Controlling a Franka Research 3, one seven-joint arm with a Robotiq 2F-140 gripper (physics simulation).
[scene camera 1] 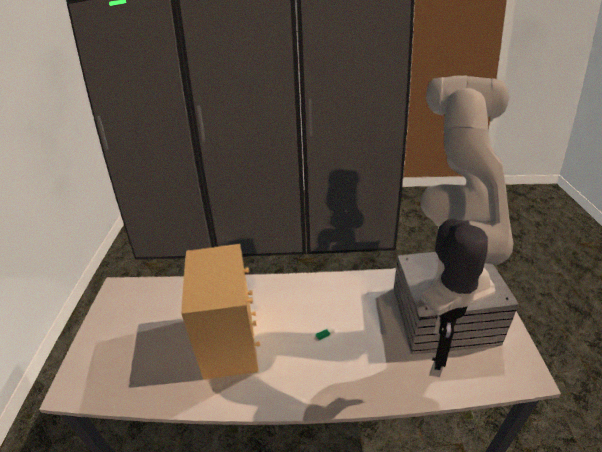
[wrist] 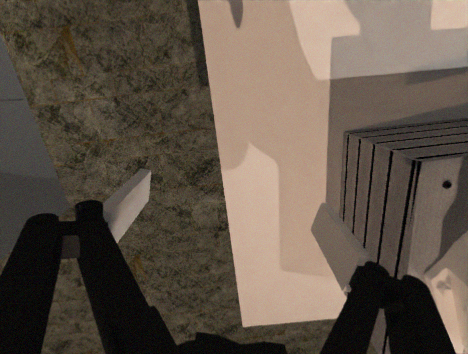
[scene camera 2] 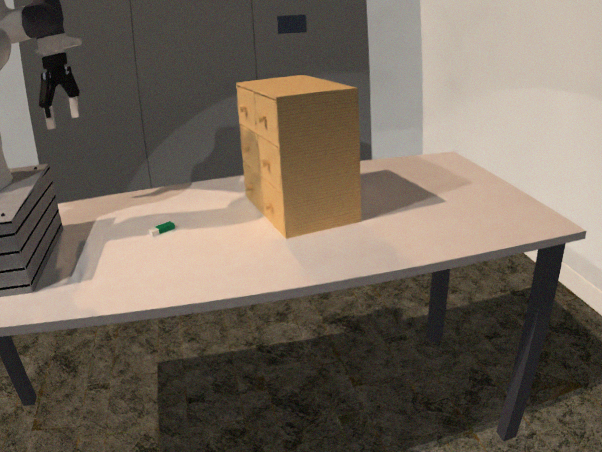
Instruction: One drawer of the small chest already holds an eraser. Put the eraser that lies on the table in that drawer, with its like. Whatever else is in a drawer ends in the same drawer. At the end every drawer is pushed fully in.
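A green eraser with a white end (scene camera 1: 323, 334) (scene camera 2: 163, 229) lies on the table (scene camera 1: 320, 390) (scene camera 2: 200, 280) between the chest and the arm's base. The small wooden chest (scene camera 1: 220, 310) (scene camera 2: 320, 160) stands upright with its knobbed drawer front facing the eraser and the arm. Its drawers look shut, and their insides are hidden, so the eraser inside a drawer does not show. My gripper (scene camera 2: 62, 115) (wrist: 235, 201) is open and empty. It hangs high beside the arm's base, well away from the eraser and the chest.
The arm stands on a grey slatted base block (scene camera 1: 462, 325) (scene camera 2: 25, 235) (wrist: 380, 185) at the other end of the table from the chest. Tall dark cabinets (scene camera 1: 245, 125) stand behind the table. The table's edge shows below the gripper in the wrist view.
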